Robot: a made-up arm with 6 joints. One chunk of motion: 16 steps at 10 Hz.
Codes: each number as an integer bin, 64 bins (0 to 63) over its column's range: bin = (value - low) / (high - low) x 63, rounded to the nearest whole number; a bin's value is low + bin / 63 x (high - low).
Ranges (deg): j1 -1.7..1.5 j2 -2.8..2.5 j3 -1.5..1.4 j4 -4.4..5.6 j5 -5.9..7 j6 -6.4..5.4
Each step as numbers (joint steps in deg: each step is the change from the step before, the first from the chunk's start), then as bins.
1 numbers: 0.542 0.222 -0.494 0.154 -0.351 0.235
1 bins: 44 36 22 29 27 35
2 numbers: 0.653 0.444 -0.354 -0.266 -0.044 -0.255
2 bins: 46 39 25 26 29 33
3 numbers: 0.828 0.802 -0.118 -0.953 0.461 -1.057
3 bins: 50 43 30 22 31 29
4 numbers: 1.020 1.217 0.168 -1.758 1.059 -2.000
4 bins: 54 48 36 17 34 23
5 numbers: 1.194 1.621 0.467 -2.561 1.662 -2.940
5 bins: 57 53 43 12 37 18
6 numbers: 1.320 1.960 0.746 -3.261 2.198 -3.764
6 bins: 59 57 49 7 40 14
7 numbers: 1.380 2.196 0.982 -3.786 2.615 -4.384
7 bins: 61 59 54 4 42 11
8 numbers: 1.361 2.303 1.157 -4.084 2.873 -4.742
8 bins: 60 61 58 2 43 9
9 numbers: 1.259 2.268 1.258 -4.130 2.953 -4.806
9 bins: 58 60 60 2 43 9
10 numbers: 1.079 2.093 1.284 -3.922 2.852 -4.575
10 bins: 55 58 60 3 43 10
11 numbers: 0.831 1.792 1.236 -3.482 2.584 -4.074
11 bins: 50 55 59 6 41 12
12 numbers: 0.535 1.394 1.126 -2.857 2.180 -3.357
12 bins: 44 50 57 10 39 16
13 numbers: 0.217 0.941 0.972 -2.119 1.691 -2.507
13 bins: 38 44 54 14 37 21
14 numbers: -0.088 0.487 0.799 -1.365 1.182 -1.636
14 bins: 32 39 50 19 35 25
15 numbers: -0.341 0.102 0.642 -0.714 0.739 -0.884
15 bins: 27 34 47 23 32 29
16 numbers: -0.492 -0.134 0.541 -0.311 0.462 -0.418
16 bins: 24 32 44 26 31 32
